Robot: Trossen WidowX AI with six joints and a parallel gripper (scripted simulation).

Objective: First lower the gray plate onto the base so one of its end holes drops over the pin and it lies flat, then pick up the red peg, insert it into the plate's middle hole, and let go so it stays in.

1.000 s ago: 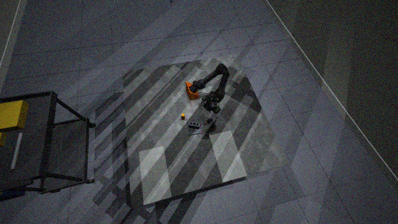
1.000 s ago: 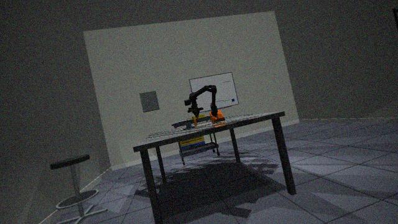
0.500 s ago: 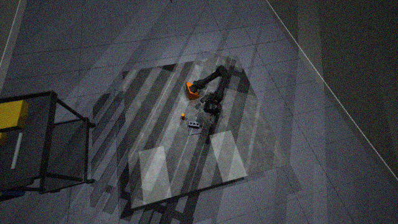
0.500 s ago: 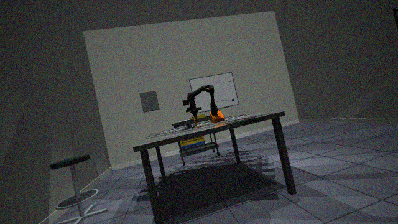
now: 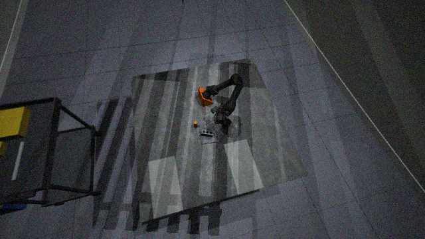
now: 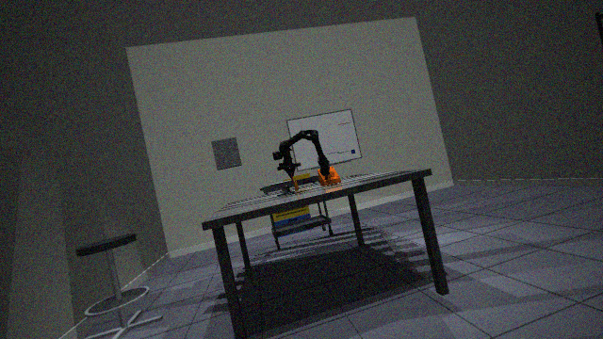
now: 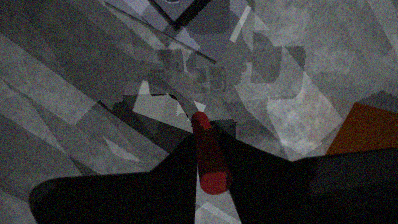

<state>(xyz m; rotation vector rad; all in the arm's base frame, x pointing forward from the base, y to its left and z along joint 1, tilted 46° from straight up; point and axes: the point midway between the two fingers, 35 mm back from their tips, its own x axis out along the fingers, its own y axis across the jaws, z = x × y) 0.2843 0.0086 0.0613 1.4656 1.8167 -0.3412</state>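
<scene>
Right now my gripper tip is 120 mm to the left of the gray plate, 70 mm above it and 40 mm short of it. Round my gripper tip: red peg (right at my gripper tip); base (110 mm to the right, 110 mm below, 50 mm ahead); orange cylinder (200 mm to the right, 80 mm below, 60 mm behind).
</scene>
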